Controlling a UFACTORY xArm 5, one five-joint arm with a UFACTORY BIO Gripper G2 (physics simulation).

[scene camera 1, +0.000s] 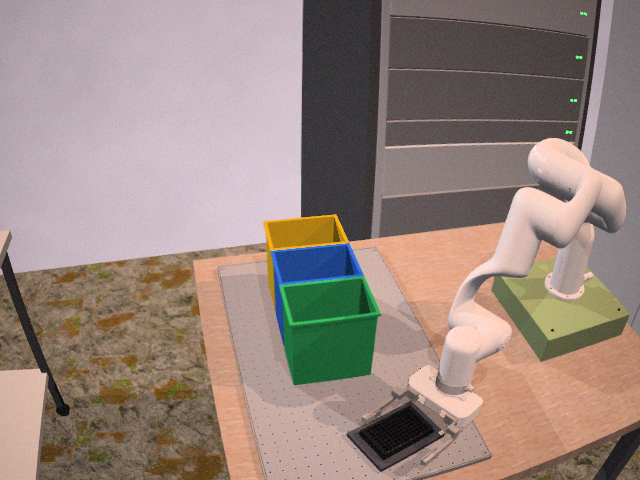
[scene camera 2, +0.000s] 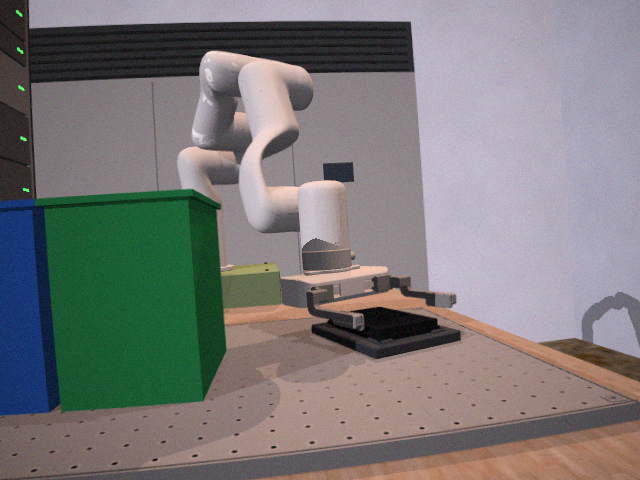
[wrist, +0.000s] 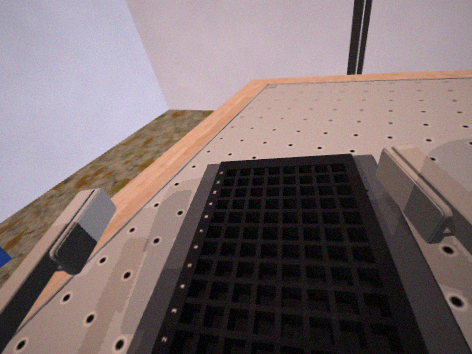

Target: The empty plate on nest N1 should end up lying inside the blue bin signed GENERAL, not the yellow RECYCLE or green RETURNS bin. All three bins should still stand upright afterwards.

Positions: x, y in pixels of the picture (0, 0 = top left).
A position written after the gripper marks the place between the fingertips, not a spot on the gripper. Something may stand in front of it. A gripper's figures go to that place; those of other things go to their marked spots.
Labels:
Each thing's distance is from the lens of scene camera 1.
gripper [scene camera 1: 392, 442]: 110 cm
black plate [scene camera 1: 400, 430]: 114 cm

